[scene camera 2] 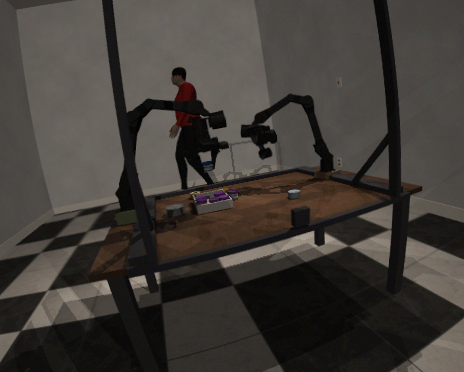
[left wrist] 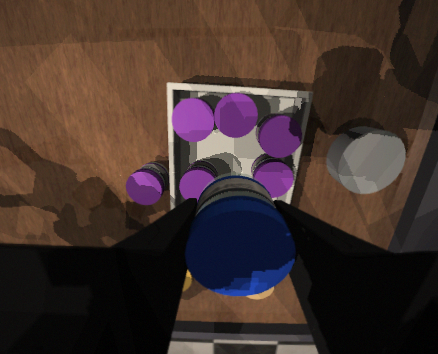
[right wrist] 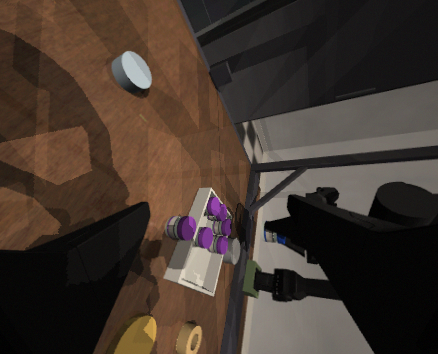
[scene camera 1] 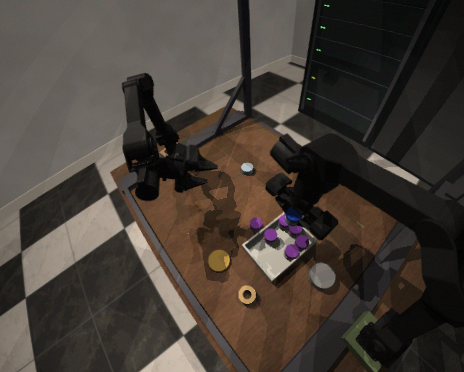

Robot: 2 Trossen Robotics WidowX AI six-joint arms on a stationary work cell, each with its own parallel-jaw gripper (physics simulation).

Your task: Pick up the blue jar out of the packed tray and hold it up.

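Frame: origin at the left arm's base, x up, y back, z right, level; metres.
Where they show: left gripper, between the fingertips: (scene camera 2: 208,170) (left wrist: 234,207) (right wrist: 266,229) (scene camera 1: 292,218); right gripper, between the fingertips: (scene camera 2: 259,151) (right wrist: 219,204) (scene camera 1: 212,174); left arm's base, origin of its link: (scene camera 2: 128,208) (right wrist: 256,279) (scene camera 1: 372,340); right arm's base, origin of its link: (scene camera 2: 327,170) (scene camera 1: 173,150).
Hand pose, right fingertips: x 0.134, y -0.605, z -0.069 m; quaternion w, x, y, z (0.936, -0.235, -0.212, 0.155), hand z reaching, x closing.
Observation:
Things, the pixels of their top centre, and the offset from my right fingertips.
- blue jar, centre of its top: (left wrist: 239,258) (right wrist: 284,232) (scene camera 1: 294,213) (scene camera 2: 207,161) dx +0.004, dy +0.250, dz +0.097 m
- light grey tray, centre of its top: (left wrist: 231,181) (right wrist: 212,240) (scene camera 1: 280,242) (scene camera 2: 210,196) dx -0.149, dy +0.255, dz +0.066 m
- purple-lidded jar, centre of its top: (left wrist: 143,189) (right wrist: 189,228) (scene camera 1: 256,222) (scene camera 2: 232,190) dx -0.144, dy +0.155, dz +0.048 m
- grey disc, centre of its top: (left wrist: 371,163) (right wrist: 235,250) (scene camera 1: 322,275) (scene camera 2: 175,206) dx -0.154, dy +0.409, dz +0.099 m
- yellow disc, centre of its top: (right wrist: 136,346) (scene camera 1: 218,260) dx -0.172, dy +0.176, dz -0.121 m
- tan ring, centre of its top: (left wrist: 257,288) (right wrist: 194,341) (scene camera 1: 247,294) dx -0.159, dy +0.314, dz -0.110 m
- pale blue disc, centre of its top: (right wrist: 138,70) (scene camera 2: 294,191) (scene camera 1: 247,167) dx -0.160, dy -0.072, dz +0.184 m
The blue jar (scene camera 1: 293,215) (scene camera 2: 207,165) (left wrist: 240,245) (right wrist: 275,236) is held upright in the air, high above the packed tray. My left gripper (left wrist: 234,207) is shut on it, with a finger on each side. The light grey tray (scene camera 1: 274,278) (scene camera 2: 215,206) (left wrist: 170,145) (right wrist: 172,272) stands on the table below and holds several jars with purple lids. One purple-lidded jar (scene camera 1: 256,223) (scene camera 2: 233,193) (left wrist: 146,186) (right wrist: 181,228) stands outside, beside the tray. My right gripper (scene camera 1: 212,174) is open and empty, off to the left in scene camera 1.
A grey disc (scene camera 1: 322,275) (scene camera 2: 175,210) (left wrist: 367,160) lies beside the tray. A yellow disc (scene camera 1: 219,260) (right wrist: 135,337) and a tan ring (scene camera 1: 240,295) lie on the tray's other side. A pale blue disc (scene camera 1: 247,168) (scene camera 2: 294,194) (right wrist: 134,71) lies farther off. A person (scene camera 2: 186,100) stands behind the table.

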